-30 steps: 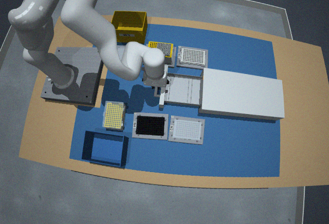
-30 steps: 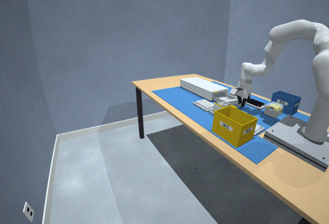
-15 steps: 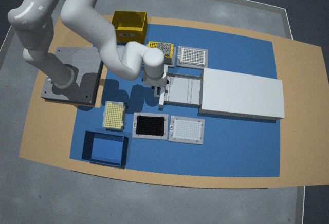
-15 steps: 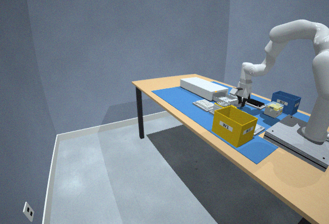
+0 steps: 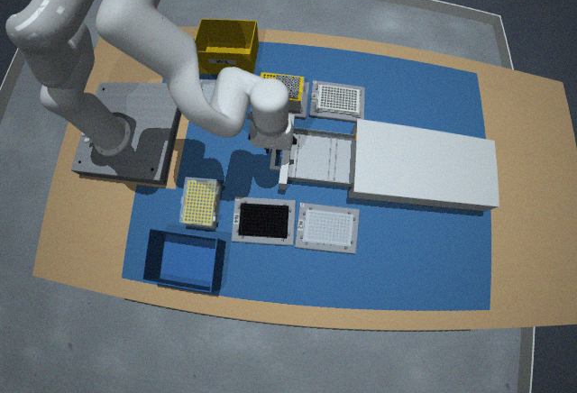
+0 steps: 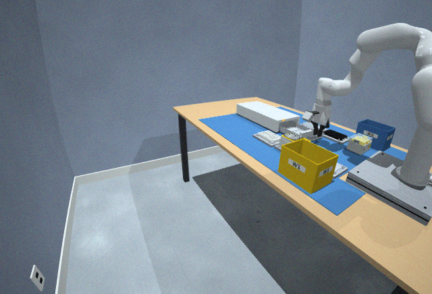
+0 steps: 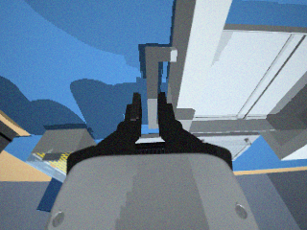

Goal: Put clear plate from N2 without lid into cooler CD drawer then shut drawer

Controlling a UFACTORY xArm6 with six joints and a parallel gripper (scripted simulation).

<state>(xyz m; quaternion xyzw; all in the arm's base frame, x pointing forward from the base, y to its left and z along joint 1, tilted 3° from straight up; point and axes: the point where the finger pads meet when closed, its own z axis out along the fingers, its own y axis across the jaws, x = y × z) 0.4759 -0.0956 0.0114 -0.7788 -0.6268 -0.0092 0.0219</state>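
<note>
The clear plate is 22 cm to the right of my hand, 12 cm ahead of it and 5 cm below it. Round my hand: black plate (18 cm to the right, 5 cm below, 4 cm behind); yellow tip rack (17 cm to the left, 3 cm ahead, 1 cm below); cooler drawer (14 cm ahead, 4 cm below, 3 cm to the right).
</note>
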